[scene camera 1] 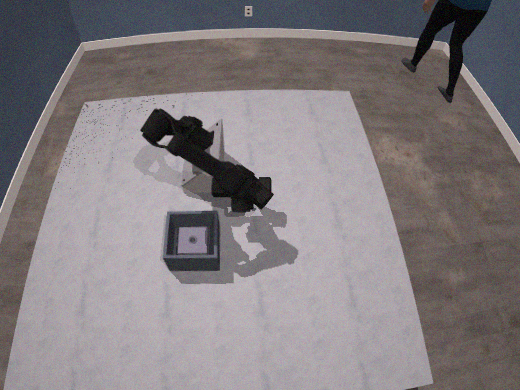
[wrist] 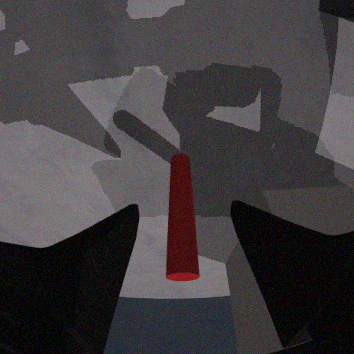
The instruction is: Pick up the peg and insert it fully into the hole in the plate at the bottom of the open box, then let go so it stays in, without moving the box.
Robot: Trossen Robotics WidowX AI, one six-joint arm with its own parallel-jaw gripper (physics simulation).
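Frame: origin at the arm's base, x ahead, y left, z up, level; metres.
Seen in the pictures: gripper, fingertip midpoint: [wrist: 184, 209]; arm's base, link origin: [scene camera 1: 207, 141].
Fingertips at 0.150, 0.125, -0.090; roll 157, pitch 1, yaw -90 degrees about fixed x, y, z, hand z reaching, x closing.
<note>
Offsets run from my fingertips to a thing's top centre, as dx, dy, dz. "*": to the spot under its first point. Level surfaces: height alone.
A red peg @(+0.009, +0.002, +0.042) [wrist: 182, 220] stands upright on the white table top in the wrist view, its lighter end face towards the camera and its shadow running up and left from its foot. In the scene view the peg does not show. My gripper [wrist: 184, 209] [scene camera 1: 253, 206] is open, with one black fingertip on each side of the peg in the wrist view and a gap on both sides. The open grey box @(+0.194, -0.150, +0.060) [scene camera 1: 192, 263] stands in front and to the left of the gripper in the scene view. The pale plate @(+0.194, -0.150, +0.023) [scene camera 1: 185, 247] lies at its bottom, with a dark round hole @(* +0.187, -0.151, +0.001) [scene camera 1: 193, 240] near its middle.
The black arm [scene camera 1: 200, 159] reaches from its pale base plate [scene camera 1: 218, 132] towards the gripper, behind the box. Arm shadows fall on the white table top @(dz -0.038) [scene camera 1: 300, 325] right of the box. A person [scene camera 1: 456, 37] stands on the floor at the far right.
</note>
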